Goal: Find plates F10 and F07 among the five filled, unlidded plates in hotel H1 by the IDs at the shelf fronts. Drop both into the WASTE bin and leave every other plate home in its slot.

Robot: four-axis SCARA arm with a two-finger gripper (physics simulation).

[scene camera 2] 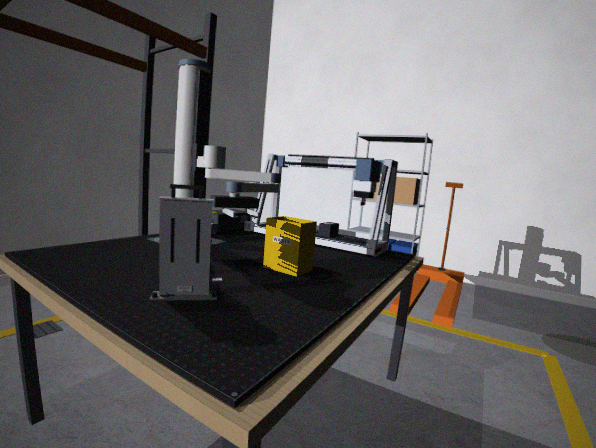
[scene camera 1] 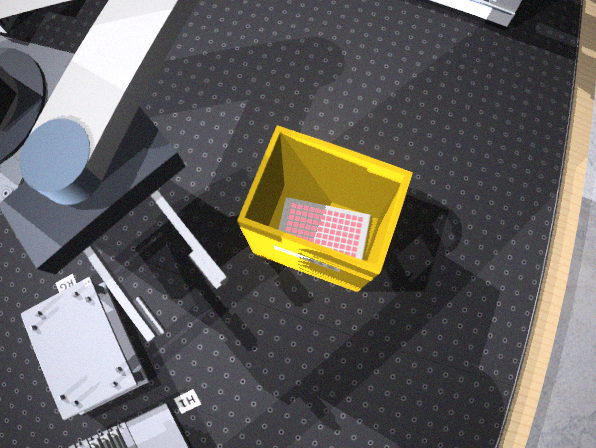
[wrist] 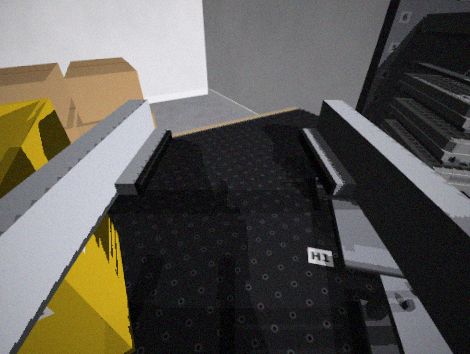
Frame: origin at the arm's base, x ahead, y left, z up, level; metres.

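Seen in the pictures: gripper, fingertip midpoint: (scene camera 2: 246, 215) (scene camera 1: 188, 310) (wrist: 235, 119).
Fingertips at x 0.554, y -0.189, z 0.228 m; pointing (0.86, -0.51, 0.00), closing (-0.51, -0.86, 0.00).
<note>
A point is followed by its place in that frame.
My gripper (scene camera 1: 187, 308) {x 0.554, y -0.189, z 0.228 m} (wrist: 235, 119) {x 0.554, y -0.189, z 0.228 m} is shut at its narrow setting, with a gap between its fingers and no plate in it. It is left of the yellow WASTE bin (scene camera 1: 260, 242) {x 0.585, y -0.084, z 0.132 m} (scene camera 2: 289, 255) {x 0.686, y -0.086, z 0.086 m} (wrist: 102, 312) {x 0.569, y -0.083, z 0.096 m}, above the mat between bin and hotel. A white plate with pink wells (scene camera 1: 341, 229) {x 0.674, y -0.010, z 0.029 m} lies on the bin floor; its ID does not show. Part of hotel H1 (scene camera 1: 156, 425) {x 0.518, y -0.367, z 0.020 m} shows at the lower left in scene camera 1. In the wrist view its shelves hold several plates (wrist: 435, 90) {x 0.542, y -0.391, z 0.221 m} at the right; their IDs are not readable.
A white platform with pegs (scene camera 1: 75, 350) {x 0.385, y -0.303, z 0.073 m}, by the RG tag (scene camera 1: 66, 284) {x 0.305, y -0.227, z 0.013 m}, stands next to the hotel. The H1 tag (scene camera 1: 187, 401) {x 0.547, y -0.318, z 0.013 m} (wrist: 320, 257) {x 0.546, y -0.318, z 0.013 m} lies on the mat. A gantry frame (scene camera 2: 300, 160) {x 0.271, y 0.623, z 0.485 m} stands behind the bin. Cardboard boxes (wrist: 105, 85) are beyond the table.
</note>
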